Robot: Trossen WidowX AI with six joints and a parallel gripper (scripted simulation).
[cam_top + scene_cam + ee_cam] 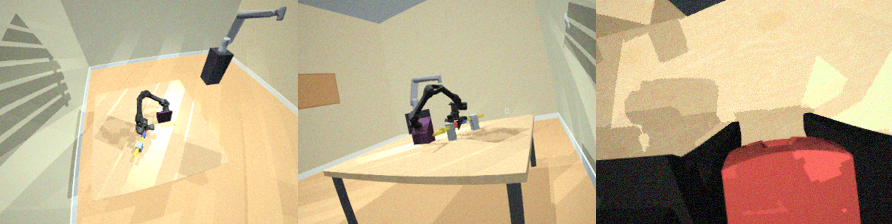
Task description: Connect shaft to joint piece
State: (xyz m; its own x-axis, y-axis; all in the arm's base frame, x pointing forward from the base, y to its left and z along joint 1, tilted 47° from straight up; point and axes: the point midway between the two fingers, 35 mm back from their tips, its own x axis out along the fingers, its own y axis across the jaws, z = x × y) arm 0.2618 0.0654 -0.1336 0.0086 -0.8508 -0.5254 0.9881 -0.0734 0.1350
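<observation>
Now: the red joint piece 20 mm to the left of my gripper tip and 40 mm above it.
</observation>
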